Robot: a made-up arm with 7 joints. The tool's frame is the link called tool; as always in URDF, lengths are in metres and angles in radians. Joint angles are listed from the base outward.
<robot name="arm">
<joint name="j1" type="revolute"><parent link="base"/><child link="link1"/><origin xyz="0.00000 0.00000 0.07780"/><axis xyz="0 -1 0"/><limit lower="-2.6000" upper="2.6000"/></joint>
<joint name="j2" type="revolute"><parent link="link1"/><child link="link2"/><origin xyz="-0.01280 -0.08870 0.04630"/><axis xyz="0 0 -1"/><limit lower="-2.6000" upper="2.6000"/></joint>
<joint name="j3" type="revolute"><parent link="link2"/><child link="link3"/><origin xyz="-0.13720 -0.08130 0.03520"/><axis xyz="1 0 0"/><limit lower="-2.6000" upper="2.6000"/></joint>
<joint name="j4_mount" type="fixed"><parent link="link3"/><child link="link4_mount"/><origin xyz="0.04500 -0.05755 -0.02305"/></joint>
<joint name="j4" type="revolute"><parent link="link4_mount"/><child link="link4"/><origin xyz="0.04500 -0.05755 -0.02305"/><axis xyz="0 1 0"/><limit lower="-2.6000" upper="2.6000"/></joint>
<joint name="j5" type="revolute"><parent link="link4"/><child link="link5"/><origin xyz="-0.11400 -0.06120 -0.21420"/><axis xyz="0 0 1"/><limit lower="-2.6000" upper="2.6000"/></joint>
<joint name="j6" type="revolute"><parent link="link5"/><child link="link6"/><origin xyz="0.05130 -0.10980 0.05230"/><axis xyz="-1 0 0"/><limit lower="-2.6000" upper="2.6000"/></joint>
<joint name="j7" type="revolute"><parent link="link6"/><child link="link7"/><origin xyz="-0.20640 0.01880 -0.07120"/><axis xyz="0 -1 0"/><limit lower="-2.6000" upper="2.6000"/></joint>
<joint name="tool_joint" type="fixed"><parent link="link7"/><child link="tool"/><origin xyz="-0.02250 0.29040 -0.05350"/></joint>
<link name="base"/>
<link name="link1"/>
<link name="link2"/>
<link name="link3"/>
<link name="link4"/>
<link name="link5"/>
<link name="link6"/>
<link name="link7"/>
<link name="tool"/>
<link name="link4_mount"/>
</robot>
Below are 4 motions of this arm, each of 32 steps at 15 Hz.
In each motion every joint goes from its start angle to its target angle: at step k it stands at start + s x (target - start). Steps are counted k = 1, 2, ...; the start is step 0. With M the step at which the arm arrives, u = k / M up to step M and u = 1 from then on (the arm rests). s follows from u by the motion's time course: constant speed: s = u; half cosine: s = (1 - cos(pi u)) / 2; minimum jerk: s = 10 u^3 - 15 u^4 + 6 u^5.
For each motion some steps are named. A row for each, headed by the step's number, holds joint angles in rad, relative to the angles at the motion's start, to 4 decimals.
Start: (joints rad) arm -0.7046 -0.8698 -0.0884 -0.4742 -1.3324 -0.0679 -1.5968
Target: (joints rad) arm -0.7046 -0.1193 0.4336 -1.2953 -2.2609 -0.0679 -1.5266
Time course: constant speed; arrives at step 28
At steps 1, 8, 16, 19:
1: 0.0000 0.0268 0.0186 -0.0293 -0.0332 0.0000 0.0025
8: 0.0000 0.2144 0.1491 -0.2346 -0.2653 0.0000 0.0201
16: 0.0000 0.4289 0.2983 -0.4692 -0.5306 0.0000 0.0401
19: 0.0000 0.5093 0.3542 -0.5572 -0.6301 0.0000 0.0476

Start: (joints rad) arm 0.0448 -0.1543 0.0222 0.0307 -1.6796 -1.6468 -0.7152
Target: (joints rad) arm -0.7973 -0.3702 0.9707 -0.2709 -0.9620 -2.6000 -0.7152
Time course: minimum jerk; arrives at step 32
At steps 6, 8, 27, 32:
6: -0.0411 -0.0105 0.0463 -0.0147 0.0350 -0.0465 0.0000
8: -0.0872 -0.0223 0.0982 -0.0312 0.0743 -0.0987 0.0000
27: -0.8170 -0.2095 0.9203 -0.2926 0.6962 -0.9248 0.0000
32: -0.8421 -0.2159 0.9485 -0.3016 0.7176 -0.9532 0.0000

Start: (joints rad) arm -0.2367 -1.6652 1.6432 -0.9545 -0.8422 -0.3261 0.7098
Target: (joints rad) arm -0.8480 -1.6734 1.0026 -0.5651 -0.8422 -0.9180 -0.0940
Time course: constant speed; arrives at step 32
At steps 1, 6, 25, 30, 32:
1: -0.0191 -0.0003 -0.0200 0.0122 0.0000 -0.0185 -0.0251
6: -0.1146 -0.0015 -0.1201 0.0730 0.0000 -0.1110 -0.1507
25: -0.4776 -0.0064 -0.5005 0.3042 0.0000 -0.4624 -0.6280
30: -0.5731 -0.0077 -0.6006 0.3651 0.0000 -0.5549 -0.7536
32: -0.6113 -0.0082 -0.6406 0.3894 0.0000 -0.5919 -0.8038

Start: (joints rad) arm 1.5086 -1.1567 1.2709 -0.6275 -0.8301 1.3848 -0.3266
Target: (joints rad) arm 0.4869 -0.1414 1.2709 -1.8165 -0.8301 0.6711 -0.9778
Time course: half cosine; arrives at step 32
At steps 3, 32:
3: -0.0220 0.0219 0.0000 -0.0256 0.0000 -0.0154 -0.0140
32: -1.0217 1.0153 0.0000 -1.1890 0.0000 -0.7137 -0.6512

